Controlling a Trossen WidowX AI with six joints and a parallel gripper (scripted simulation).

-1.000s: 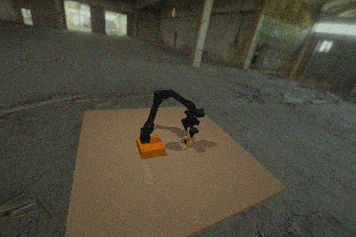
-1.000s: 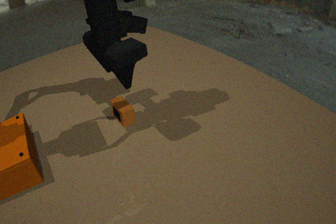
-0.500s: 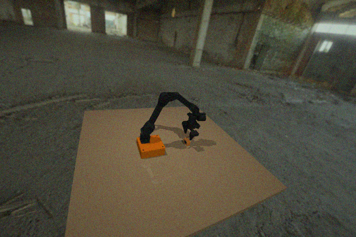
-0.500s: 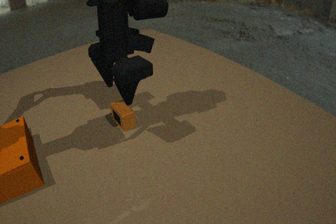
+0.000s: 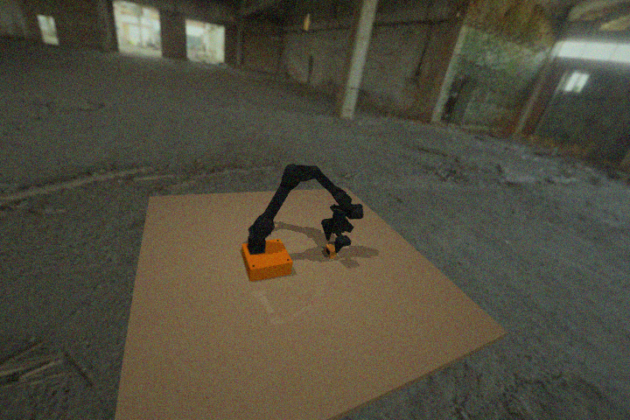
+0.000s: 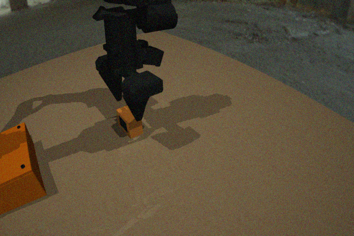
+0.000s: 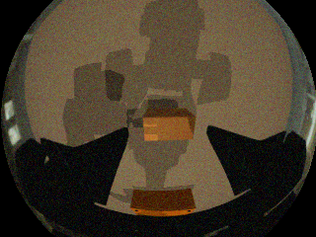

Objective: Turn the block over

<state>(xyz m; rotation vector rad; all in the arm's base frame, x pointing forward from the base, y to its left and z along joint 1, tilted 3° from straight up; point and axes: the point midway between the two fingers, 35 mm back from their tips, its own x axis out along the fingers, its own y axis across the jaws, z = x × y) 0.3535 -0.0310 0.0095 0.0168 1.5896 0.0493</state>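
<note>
Right now the orange block is 3 cm below my gripper tip and 1 cm behind it.
</note>
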